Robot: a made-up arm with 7 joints.
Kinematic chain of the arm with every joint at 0, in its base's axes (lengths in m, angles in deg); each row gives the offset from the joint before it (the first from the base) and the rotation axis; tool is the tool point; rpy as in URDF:
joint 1: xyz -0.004 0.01 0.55 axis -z
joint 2: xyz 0.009 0 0.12 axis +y
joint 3: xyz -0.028 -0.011 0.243 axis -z
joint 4: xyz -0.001 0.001 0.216 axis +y
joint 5: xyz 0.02 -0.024 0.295 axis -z
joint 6: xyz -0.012 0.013 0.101 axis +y
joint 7: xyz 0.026 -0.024 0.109 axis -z
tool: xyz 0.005 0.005 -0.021 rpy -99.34 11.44 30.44
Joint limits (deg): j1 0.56..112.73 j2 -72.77..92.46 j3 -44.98..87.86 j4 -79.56..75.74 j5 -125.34..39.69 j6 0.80..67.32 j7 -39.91..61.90
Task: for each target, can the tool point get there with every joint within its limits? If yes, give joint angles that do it. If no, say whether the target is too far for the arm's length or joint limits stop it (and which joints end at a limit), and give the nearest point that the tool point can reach.
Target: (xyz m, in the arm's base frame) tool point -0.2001 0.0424 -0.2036
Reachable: no: joint limits stop it (at a limit: joint 1, joint 2, joint 4, joint 7) | nearest point -0.2818 -0.3899 0.2303 | short by 0.618 m
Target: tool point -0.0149 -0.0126 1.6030
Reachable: yes | joints 49.98 2.65 -25.18 -9.50 -30.02 19.12 -10.39
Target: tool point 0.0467 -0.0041 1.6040
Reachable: yes | joints 13.37 13.33 6.49 -22.96 -43.64 6.80 12.28
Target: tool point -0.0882 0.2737 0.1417
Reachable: no: joint limits stop it (at a limit: joint 2, joint 4, joint 5) | nearest point -0.1909 0.5955 0.3948 | short by 0.422 m
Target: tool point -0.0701 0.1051 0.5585
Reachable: no: joint limits stop it (at a limit: joint 2, joint 4, joint 5, joint 6) | nearest point -0.3508 0.5090 0.4195 | short by 0.511 m
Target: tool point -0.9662 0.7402 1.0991
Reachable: no: too far | nearest point -0.7081 0.5443 0.9848 | short by 0.344 m
